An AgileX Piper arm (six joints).
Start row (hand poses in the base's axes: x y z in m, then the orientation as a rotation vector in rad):
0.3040 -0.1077 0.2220 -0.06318 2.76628 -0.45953
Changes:
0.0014 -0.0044 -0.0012 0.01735 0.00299 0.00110
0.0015 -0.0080 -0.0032 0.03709 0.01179 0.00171
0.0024 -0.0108 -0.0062 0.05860 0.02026 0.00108
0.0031 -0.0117 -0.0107 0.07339 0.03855 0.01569
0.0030 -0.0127 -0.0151 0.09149 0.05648 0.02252
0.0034 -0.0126 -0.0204 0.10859 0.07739 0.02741
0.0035 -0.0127 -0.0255 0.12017 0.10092 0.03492
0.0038 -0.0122 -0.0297 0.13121 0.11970 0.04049
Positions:
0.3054 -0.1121 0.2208 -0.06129 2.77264 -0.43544
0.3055 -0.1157 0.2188 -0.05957 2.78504 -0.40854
0.3064 -0.1185 0.2158 -0.05561 2.79739 -0.37930
0.3071 -0.1194 0.2113 -0.07690 2.81548 -0.35599
0.3070 -0.1204 0.2069 -0.08658 2.83481 -0.32974
0.3074 -0.1203 0.2016 -0.09463 2.85701 -0.30525
0.3075 -0.1204 0.1965 -0.10850 2.88031 -0.28775
0.3078 -0.1199 0.1923 -0.11864 2.89910 -0.27111

